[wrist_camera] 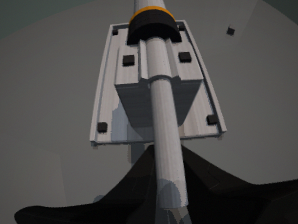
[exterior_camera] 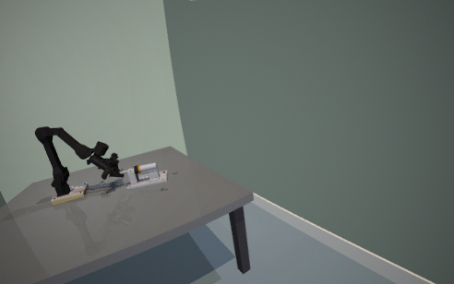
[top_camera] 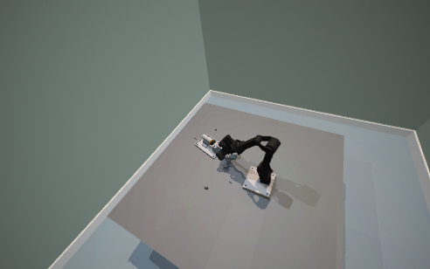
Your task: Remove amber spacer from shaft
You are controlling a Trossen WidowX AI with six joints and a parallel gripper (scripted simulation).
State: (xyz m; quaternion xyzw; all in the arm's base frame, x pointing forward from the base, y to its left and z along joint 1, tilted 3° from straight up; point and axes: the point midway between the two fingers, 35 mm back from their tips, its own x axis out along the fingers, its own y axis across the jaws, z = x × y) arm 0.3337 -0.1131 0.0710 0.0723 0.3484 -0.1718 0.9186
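Now: the grey steel shaft 50 mm ahead of my gripper tip, 20 mm to the right of it and 20 mm above it. Round my gripper tip: grey support block (130 mm ahead, 50 mm to the right, 10 mm below); amber spacer (100 mm ahead, 40 mm to the right, 20 mm above); black spacer (70 mm ahead, 30 mm to the right, 20 mm above).
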